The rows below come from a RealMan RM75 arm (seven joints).
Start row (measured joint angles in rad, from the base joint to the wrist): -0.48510 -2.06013 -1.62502 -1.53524 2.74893 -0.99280 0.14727
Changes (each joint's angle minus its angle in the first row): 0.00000 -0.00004 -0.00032 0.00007 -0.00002 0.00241 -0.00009; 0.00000 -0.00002 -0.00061 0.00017 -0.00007 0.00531 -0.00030; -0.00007 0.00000 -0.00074 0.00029 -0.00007 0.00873 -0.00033; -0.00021 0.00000 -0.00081 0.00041 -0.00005 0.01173 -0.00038; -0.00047 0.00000 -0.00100 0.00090 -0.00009 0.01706 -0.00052; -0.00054 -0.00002 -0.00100 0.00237 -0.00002 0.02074 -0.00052; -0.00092 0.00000 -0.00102 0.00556 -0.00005 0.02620 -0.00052; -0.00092 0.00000 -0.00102 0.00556 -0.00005 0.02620 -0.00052; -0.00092 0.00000 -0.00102 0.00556 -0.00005 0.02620 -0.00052; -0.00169 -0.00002 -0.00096 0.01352 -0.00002 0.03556 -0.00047; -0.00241 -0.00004 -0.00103 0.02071 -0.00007 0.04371 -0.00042; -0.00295 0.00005 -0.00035 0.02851 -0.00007 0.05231 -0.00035; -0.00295 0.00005 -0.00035 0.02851 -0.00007 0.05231 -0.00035; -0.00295 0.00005 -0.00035 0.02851 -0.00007 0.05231 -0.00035; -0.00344 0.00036 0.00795 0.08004 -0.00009 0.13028 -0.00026; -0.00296 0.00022 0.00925 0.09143 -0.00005 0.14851 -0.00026; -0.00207 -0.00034 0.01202 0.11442 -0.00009 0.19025 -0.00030; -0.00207 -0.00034 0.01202 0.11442 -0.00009 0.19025 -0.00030; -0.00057 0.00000 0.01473 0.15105 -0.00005 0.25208 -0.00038; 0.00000 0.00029 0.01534 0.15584 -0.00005 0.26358 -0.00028
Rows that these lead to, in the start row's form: -0.48510 -2.06017 -1.62534 -1.53517 2.74891 -0.99039 0.14718; -0.48510 -2.06015 -1.62563 -1.53507 2.74886 -0.98749 0.14697; -0.48517 -2.06013 -1.62576 -1.53495 2.74886 -0.98407 0.14694; -0.48531 -2.06013 -1.62583 -1.53483 2.74888 -0.98107 0.14689; -0.48557 -2.06013 -1.62602 -1.53434 2.74884 -0.97574 0.14675; -0.48564 -2.06015 -1.62602 -1.53287 2.74891 -0.97206 0.14675; -0.48602 -2.06013 -1.62604 -1.52968 2.74888 -0.96660 0.14675; -0.48602 -2.06013 -1.62604 -1.52968 2.74888 -0.96660 0.14675; -0.48602 -2.06013 -1.62604 -1.52968 2.74888 -0.96660 0.14675; -0.48679 -2.06015 -1.62598 -1.52172 2.74891 -0.95724 0.14680; -0.48751 -2.06017 -1.62605 -1.51453 2.74886 -0.94909 0.14685; -0.48805 -2.06008 -1.62537 -1.50673 2.74886 -0.94049 0.14692; -0.48805 -2.06008 -1.62537 -1.50673 2.74886 -0.94049 0.14692; -0.48805 -2.06008 -1.62537 -1.50673 2.74886 -0.94049 0.14692; -0.48854 -2.05977 -1.61707 -1.45520 2.74884 -0.86252 0.14701; -0.48806 -2.05991 -1.61577 -1.44381 2.74888 -0.84429 0.14701; -0.48717 -2.06047 -1.61300 -1.42082 2.74884 -0.80255 0.14697; -0.48717 -2.06047 -1.61300 -1.42082 2.74884 -0.80255 0.14697; -0.48567 -2.06013 -1.61029 -1.38419 2.74888 -0.74072 0.14689; -0.48510 -2.05984 -1.60968 -1.37940 2.74888 -0.72922 0.14699
